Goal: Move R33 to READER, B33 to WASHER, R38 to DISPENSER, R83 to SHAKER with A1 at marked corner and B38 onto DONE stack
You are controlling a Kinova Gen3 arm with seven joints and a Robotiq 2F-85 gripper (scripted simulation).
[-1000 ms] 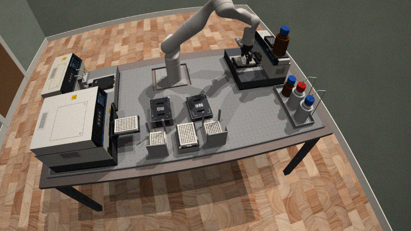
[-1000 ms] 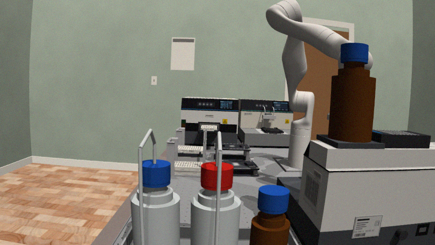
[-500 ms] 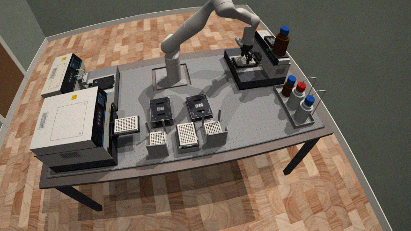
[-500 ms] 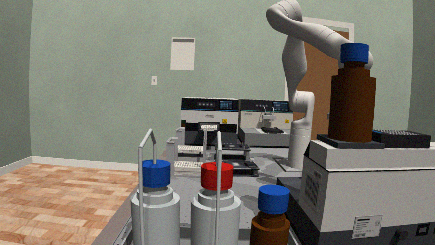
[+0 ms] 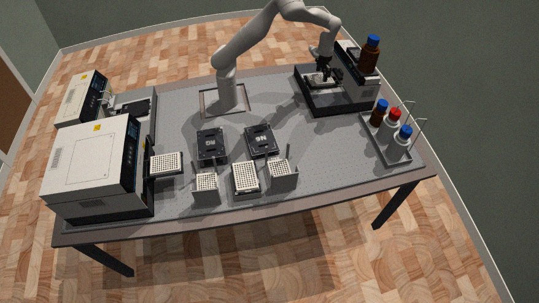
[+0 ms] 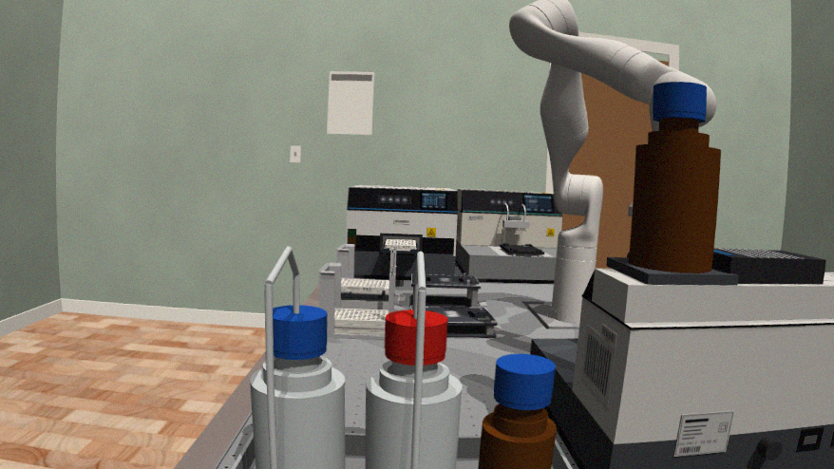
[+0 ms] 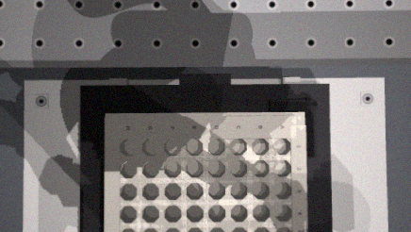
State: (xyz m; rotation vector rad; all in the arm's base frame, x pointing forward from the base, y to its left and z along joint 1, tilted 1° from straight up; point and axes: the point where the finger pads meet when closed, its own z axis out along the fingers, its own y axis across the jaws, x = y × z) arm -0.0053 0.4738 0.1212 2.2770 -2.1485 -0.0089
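The dispenser nest lies 40 mm below my hand. The rest, counted from my hand: recovery nest N6 (350 mm to the right, 290 mm ahead, 90 mm below); bottle tray (360 mm ahead, 240 mm to the left, 120 mm below); brown bottle (180 mm to the left, 170 mm above, 100 mm ahead).
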